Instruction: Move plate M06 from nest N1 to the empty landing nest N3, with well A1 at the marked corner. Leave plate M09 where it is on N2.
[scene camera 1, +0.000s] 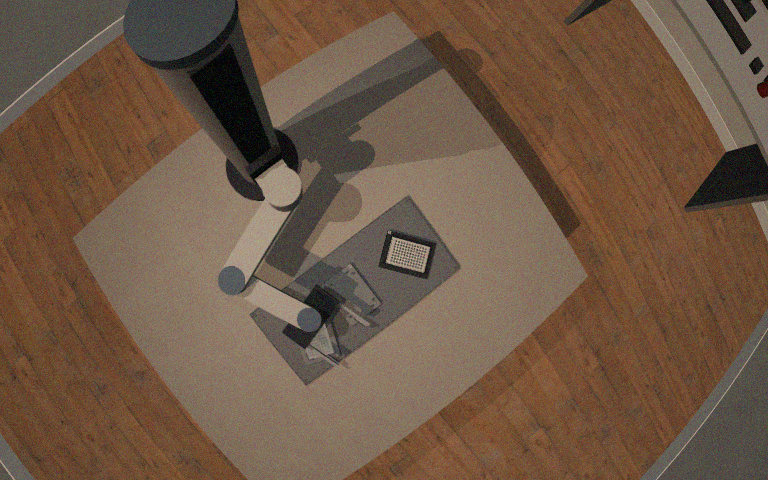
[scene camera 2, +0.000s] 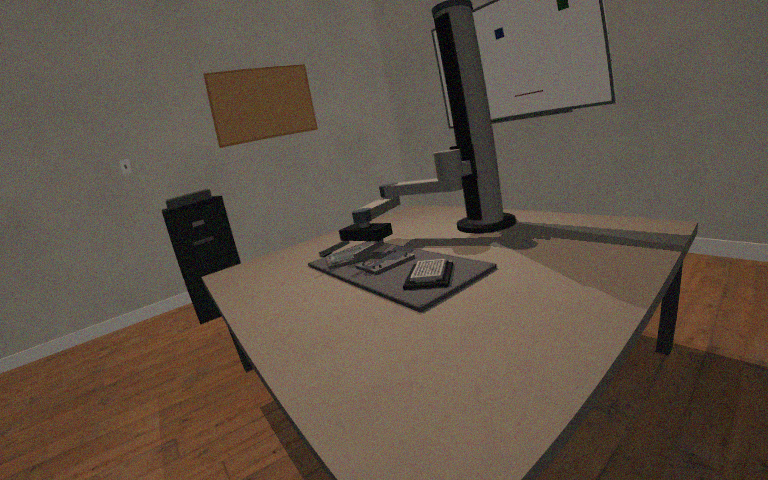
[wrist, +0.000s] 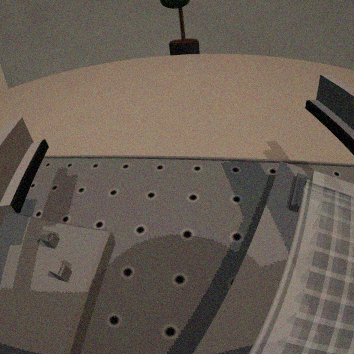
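A clear gridded plate (scene camera 1: 323, 341) (scene camera 2: 342, 256) (wrist: 330, 270) lies in a nest at the board's far left end in scene camera 1. A grey nest with small raised pegs (scene camera 1: 363, 287) (scene camera 2: 389, 261) (wrist: 90, 240) stands beside it and bears no plate. A pale plate with many wells (scene camera 1: 407, 254) (scene camera 2: 428, 270) sits in a black nest (scene camera 1: 404, 273) at the other end. Plate and nest labels are not readable. My gripper (scene camera 1: 355, 343) (scene camera 2: 338, 255) (wrist: 179, 99) is open, low over the clear plate's end, with nothing between its fingers. The body hides part of that nest.
The nests stand on a grey board with holes (scene camera 1: 438, 246) (scene camera 2: 470, 272) (wrist: 165, 215) on a beige table (scene camera 1: 481, 305) (scene camera 2: 430, 362) (wrist: 165, 110). The arm's column (scene camera 1: 220, 101) (scene camera 2: 475, 113) rises behind the board. Arm shadows cross the board and table.
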